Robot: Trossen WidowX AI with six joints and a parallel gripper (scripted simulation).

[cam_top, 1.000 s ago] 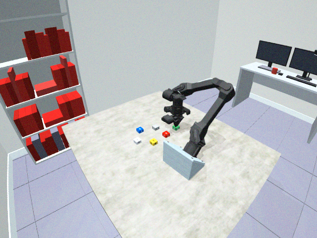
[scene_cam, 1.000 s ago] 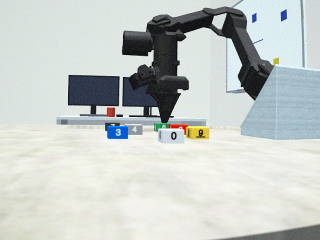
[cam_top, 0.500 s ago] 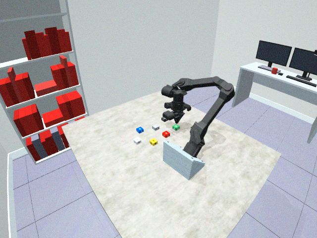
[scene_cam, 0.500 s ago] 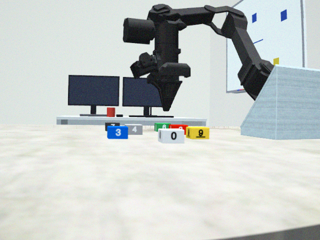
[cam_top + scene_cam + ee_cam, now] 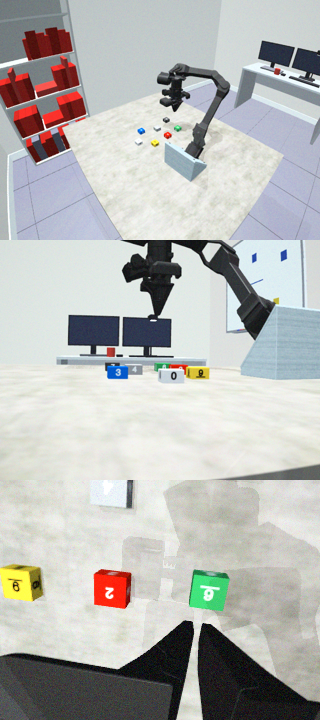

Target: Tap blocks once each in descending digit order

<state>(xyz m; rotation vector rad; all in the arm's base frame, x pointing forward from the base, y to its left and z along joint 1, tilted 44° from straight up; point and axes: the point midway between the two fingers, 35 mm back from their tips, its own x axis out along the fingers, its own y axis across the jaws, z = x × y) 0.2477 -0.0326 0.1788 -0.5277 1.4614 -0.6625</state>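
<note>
My gripper tip is 70 mm short of the grey block, 70 mm to the right of it and 120 mm above it. The rest, counted from my gripper tip: black block (100 mm ahead, 30 mm to the right, 120 mm below); red block (20 mm behind, 80 mm to the left, 120 mm below); green block (20 mm behind, 20 mm to the right, 120 mm below).
</note>
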